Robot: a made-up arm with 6 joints.
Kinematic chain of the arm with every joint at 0, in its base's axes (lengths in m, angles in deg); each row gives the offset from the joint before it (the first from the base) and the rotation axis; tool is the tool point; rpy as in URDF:
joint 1: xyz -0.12 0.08 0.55 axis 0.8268 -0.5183 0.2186
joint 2: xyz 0 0.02 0.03 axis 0.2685 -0.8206 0.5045
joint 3: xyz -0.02 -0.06 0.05 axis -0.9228 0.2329 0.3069
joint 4: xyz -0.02 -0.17 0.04 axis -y
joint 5: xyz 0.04 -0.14 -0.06 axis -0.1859 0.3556 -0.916
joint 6: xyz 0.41 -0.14 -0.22 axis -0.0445 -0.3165 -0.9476
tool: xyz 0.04 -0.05 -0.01 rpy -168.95 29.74 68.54
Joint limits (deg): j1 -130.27..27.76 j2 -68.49..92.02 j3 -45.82..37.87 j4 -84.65..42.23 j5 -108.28..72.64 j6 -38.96..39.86
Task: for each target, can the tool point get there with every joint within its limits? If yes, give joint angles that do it. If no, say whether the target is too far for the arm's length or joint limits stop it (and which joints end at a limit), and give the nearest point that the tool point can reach.
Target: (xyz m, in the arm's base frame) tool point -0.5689 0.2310 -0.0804
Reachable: no: joint limits stop it (at a limit: joint 1, joint 3, joint 4, joint 6) | nearest point -0.5327 0.1885 -0.0328 | short by 0.073 m
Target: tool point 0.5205 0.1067 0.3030
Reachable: yes | joints -26.80 69.65 -35.66 -28.62 -1.09 30.62
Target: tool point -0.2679 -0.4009 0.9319
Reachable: yes | joints -68.94 -43.11 8.71 -22.00 -16.81 0.16
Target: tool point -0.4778 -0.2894 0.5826
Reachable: yes | joints -105.07 4.33 -35.06 -70.73 -30.96 9.68
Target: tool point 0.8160 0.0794 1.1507
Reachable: no: too far | nearest point 0.6406 0.0818 1.0395 | short by 0.208 m
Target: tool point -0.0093 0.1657 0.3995
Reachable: yes | joints -9.02 3.36 14.06 -52.66 -90.59 -7.98
